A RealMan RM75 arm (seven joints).
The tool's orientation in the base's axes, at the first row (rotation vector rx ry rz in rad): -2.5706, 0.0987, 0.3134
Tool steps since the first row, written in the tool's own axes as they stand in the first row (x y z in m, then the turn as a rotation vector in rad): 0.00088, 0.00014, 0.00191, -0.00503, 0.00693, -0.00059; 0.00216, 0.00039, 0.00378, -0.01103, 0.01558, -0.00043; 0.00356, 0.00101, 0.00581, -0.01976, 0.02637, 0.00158; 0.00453, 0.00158, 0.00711, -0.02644, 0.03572, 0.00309; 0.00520, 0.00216, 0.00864, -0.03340, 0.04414, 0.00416
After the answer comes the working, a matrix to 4 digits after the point.
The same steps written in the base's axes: 0.00045, 0.00088, -0.00186, -0.00568, -0.00617, -0.00183; 0.00128, 0.00165, -0.00384, -0.01269, -0.01339, -0.00492; 0.00214, 0.00218, -0.00617, -0.02300, -0.02144, -0.00997; 0.00275, 0.00237, -0.00777, -0.03104, -0.02855, -0.01437; 0.00301, 0.00268, -0.00949, -0.03913, -0.03509, -0.01786
The tool's axes in the first row as the columns of a matrix, in the base's axes (rounded; the answer above uses it unrounded):
0.9702, -0.1332, -0.2023
-0.0068, -0.8498, 0.5271
-0.2421, -0.5100, -0.8254

